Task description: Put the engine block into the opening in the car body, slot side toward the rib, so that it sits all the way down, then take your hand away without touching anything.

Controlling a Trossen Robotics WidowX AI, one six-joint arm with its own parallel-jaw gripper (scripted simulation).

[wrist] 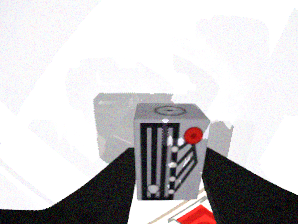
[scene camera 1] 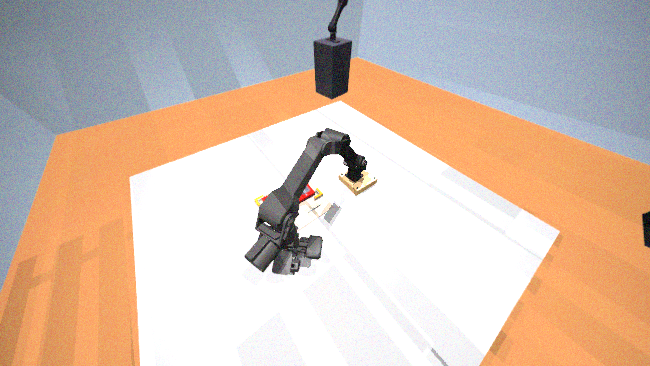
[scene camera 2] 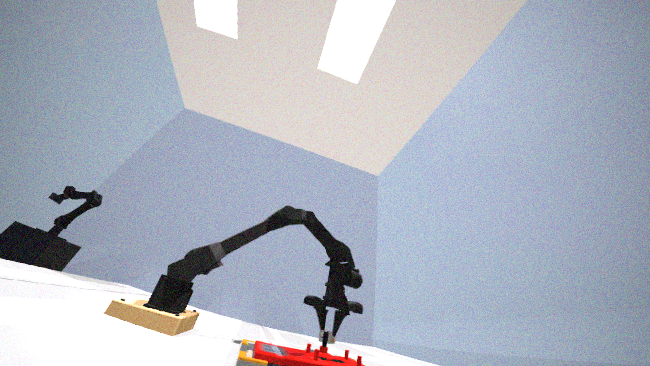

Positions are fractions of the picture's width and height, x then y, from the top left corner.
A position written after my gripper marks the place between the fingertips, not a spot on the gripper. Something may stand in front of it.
Labels:
my gripper: wrist 0.57, 0.69; scene camera 1 0.45, 0.69; scene camera 2 0.50, 0.92

